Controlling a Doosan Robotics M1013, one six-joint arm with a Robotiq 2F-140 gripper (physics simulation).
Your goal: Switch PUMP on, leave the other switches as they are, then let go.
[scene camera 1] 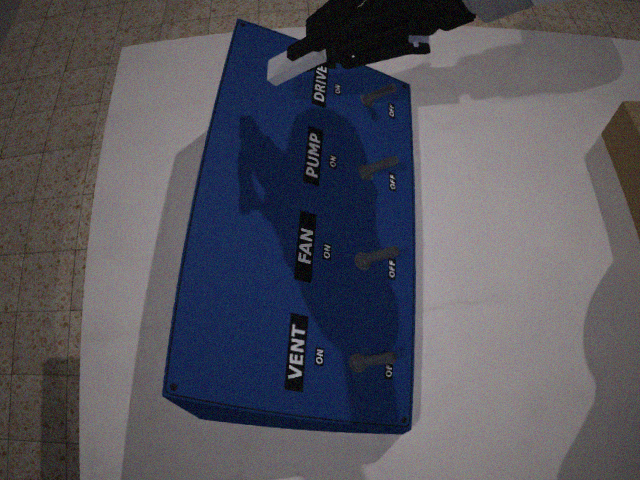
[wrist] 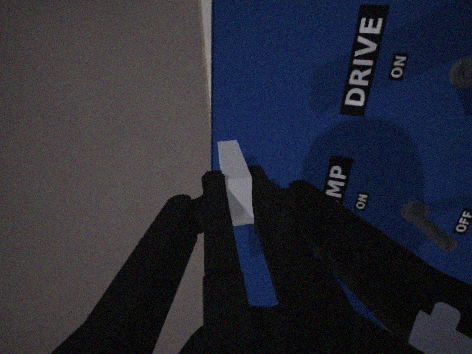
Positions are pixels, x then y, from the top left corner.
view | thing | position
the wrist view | my gripper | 228,158
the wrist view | blue switch panel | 364,107
